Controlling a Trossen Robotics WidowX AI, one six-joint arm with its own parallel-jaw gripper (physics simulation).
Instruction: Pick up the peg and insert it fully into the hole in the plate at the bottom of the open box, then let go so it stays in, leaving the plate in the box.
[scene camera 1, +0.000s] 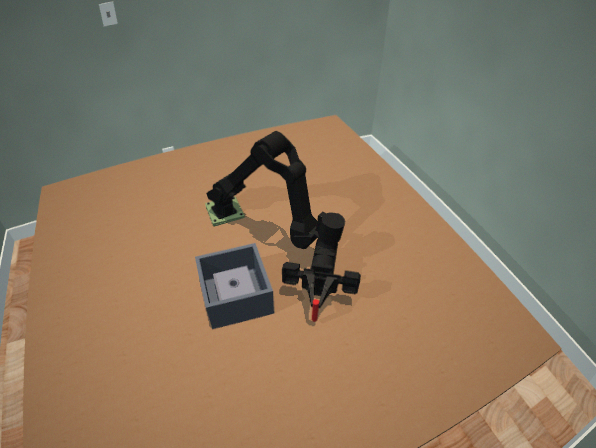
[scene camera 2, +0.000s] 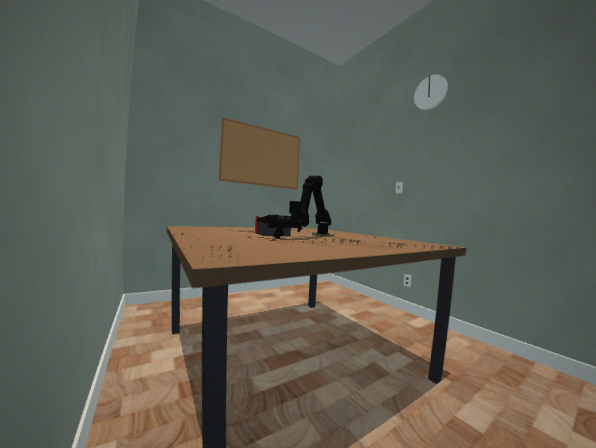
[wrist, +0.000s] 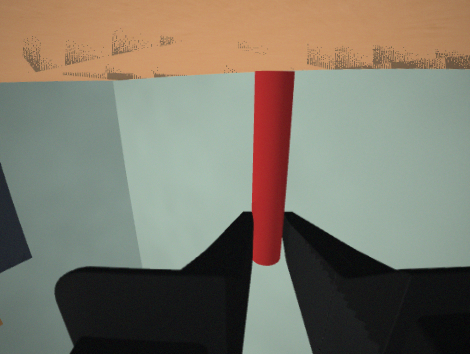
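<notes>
The red peg is upright between the fingertips. My gripper is shut on the peg near its upper end and lies about level, low over the table, to the right of the box in scene camera 1. Most of the peg sticks out below the fingertips. The open dark box stands on the table. The light plate with its round hole lies on the box's bottom. A dark part of the box shows at the left edge of the wrist view.
The brown table carries the arm and the box. The arm's green base plate is behind the box in scene camera 1. The box wall nearest the gripper stands up between the peg and the plate.
</notes>
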